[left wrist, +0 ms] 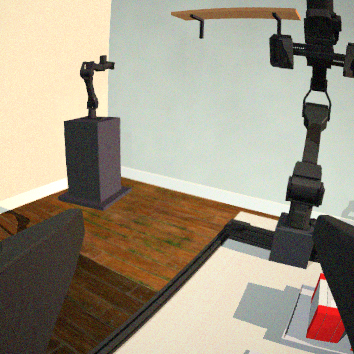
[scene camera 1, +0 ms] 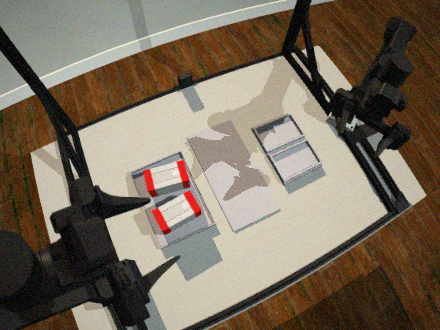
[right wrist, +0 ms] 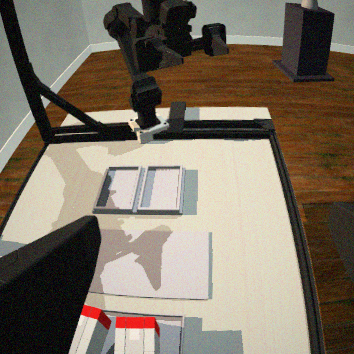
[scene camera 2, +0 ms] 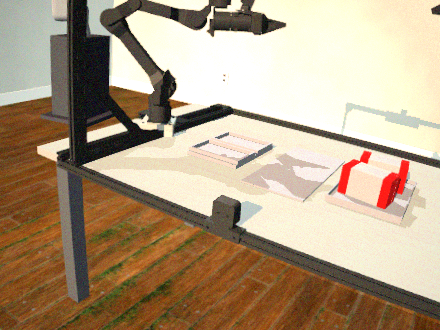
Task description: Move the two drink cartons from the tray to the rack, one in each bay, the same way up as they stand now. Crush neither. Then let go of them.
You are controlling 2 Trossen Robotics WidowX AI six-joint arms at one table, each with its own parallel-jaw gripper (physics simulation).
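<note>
Two white drink cartons with red ends rest side by side on the tray: one carton at the back, one carton in front, as scene camera 1 shows them. The two-bay rack is empty. My right gripper is open; in scene camera 1 its fingertips appear at the tray's left side, apart from the cartons. My left gripper is open and high above the table, beyond the rack.
A thin flat panel lies between tray and rack, partly under an arm's shadow. A black frame with upright beams edges the table. A small black block stands on its rail.
</note>
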